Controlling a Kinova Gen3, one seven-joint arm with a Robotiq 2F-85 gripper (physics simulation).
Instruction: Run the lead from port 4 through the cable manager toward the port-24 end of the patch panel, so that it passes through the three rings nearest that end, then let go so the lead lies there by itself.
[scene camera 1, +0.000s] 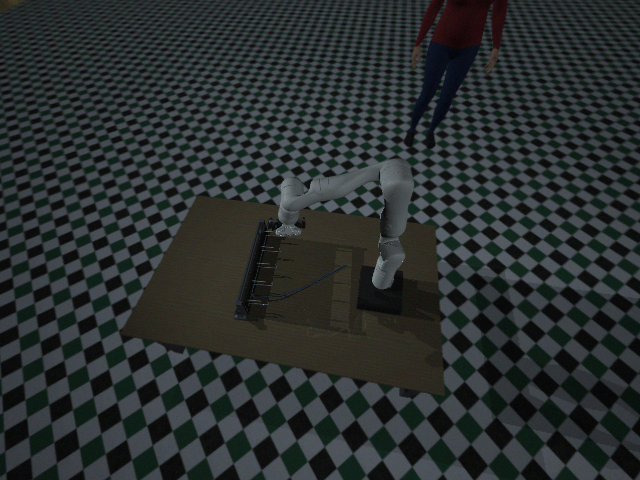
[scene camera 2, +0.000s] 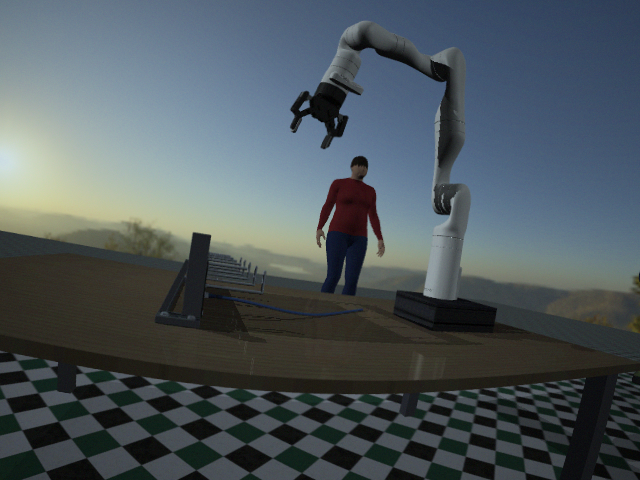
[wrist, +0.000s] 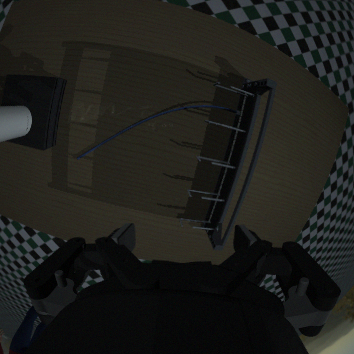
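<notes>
The patch panel (scene camera 1: 251, 266) (scene camera 2: 197, 268) (wrist: 240, 145) stands upright on the table, with a row of thin metal rings (scene camera 2: 235, 289) (wrist: 225, 126) along its robot-facing side. The blue lead (scene camera 1: 310, 285) (scene camera 2: 305, 314) (wrist: 145, 120) leaves the panel between the first two rings at the end nearest scene camera 2. It curves away across the table, outside the rings, and its loose end lies toward the robot base. My gripper (scene camera 2: 310, 135) (wrist: 183, 235) is open and empty, high above the table by the panel's other end, well apart from the lead.
The black robot base (scene camera 1: 379, 302) (scene camera 2: 444, 312) (wrist: 35, 112) stands on the table (scene camera 1: 186, 304) (scene camera 2: 129, 346) (wrist: 305, 125), across from the panel. A person (scene camera 1: 457, 31) (scene camera 2: 355, 206) in a red top stands beyond the table. Arm and panel cast shadows on the wood.
</notes>
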